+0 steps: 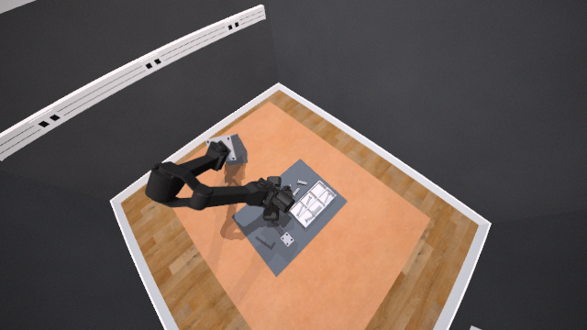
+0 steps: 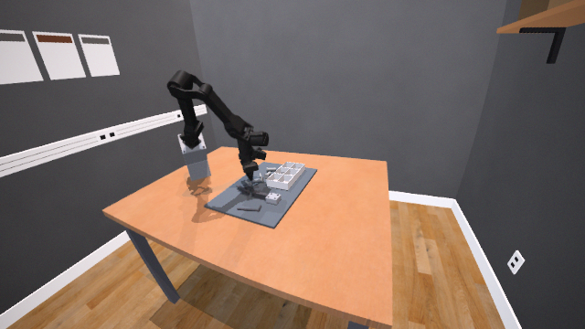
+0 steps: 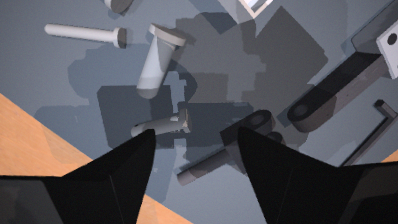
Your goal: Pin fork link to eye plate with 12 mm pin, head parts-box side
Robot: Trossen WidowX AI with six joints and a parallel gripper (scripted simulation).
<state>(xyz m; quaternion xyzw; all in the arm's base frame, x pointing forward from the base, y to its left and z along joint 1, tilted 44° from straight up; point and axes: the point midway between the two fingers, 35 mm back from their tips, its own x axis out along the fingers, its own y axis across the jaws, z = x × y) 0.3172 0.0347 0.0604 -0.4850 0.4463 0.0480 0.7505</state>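
Right now my hand is 5 cm to the left of the dark fork link and 7 cm above it. From my hand the other things lie so: grey mat 7 cm ahead, 3 cm to the left, 8 cm below; thick headed pin 1 cm ahead, 4 cm to the left, 7 cm below; dark flat bar 7 cm ahead, 8 cm to the right, 7 cm below.
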